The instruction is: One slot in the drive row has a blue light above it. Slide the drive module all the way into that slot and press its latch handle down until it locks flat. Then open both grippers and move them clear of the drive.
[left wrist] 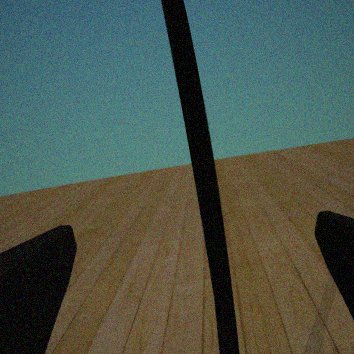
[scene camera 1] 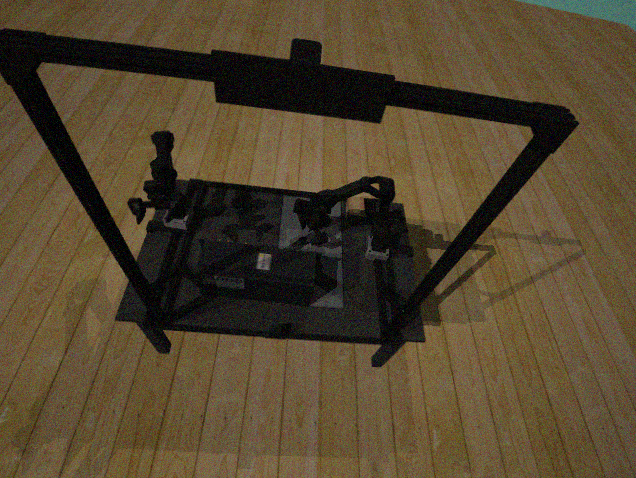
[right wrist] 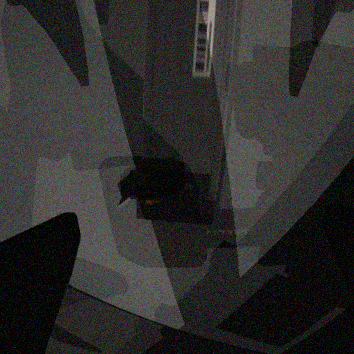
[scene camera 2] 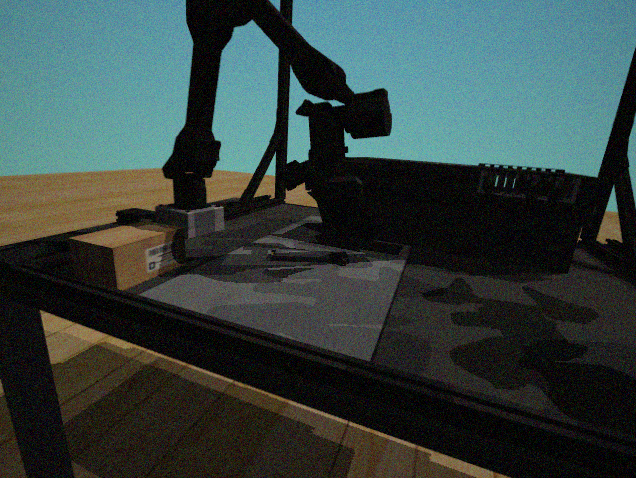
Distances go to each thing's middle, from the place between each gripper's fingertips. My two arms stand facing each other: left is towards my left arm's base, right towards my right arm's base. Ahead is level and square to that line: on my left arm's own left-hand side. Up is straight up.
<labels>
I see the drive module [scene camera 2: 277, 255] 30 mm ahead of my right hand, 30 mm to the right of it and 40 mm below it. Round my right hand: cardboard box [scene camera 2: 122, 257] (220 mm ahead, 220 mm to the right, 20 mm below).
Now: left hand 540 mm to the left of the drive module, 380 mm above it and 310 mm short of it. From my left hand the other things lie so: cardboard box 730 mm to the right, 510 mm ahead, 350 mm below.
</labels>
